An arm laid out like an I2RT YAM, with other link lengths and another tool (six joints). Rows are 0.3 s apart.
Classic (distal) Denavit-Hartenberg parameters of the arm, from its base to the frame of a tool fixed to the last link. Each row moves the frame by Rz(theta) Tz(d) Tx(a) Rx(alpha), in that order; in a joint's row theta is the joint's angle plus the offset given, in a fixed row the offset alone. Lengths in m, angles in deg.
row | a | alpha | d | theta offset
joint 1 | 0.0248 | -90 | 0.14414 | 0
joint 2 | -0.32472 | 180 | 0 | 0
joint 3 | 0.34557 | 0 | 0 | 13.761
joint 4 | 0.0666 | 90 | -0.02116 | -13.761
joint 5 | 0 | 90 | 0.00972 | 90
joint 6 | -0.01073 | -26.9 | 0.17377 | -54.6
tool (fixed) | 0 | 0 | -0.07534 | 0
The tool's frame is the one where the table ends.
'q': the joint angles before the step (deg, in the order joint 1, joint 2, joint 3, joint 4, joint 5, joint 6). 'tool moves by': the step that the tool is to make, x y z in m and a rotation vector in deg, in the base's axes. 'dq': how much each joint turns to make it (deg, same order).
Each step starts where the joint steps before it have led.
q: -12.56 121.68 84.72 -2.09 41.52 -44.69
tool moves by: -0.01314 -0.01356 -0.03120 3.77 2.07 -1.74
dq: -1.92 1.51 -1.61 -1.70 -2.24 2.98
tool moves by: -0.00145 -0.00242 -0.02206 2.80 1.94 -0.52
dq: -0.56 2.29 0.86 -2.36 -1.61 1.94
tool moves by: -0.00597 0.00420 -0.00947 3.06 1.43 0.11
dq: -0.16 0.23 -0.28 -2.76 -2.14 1.84
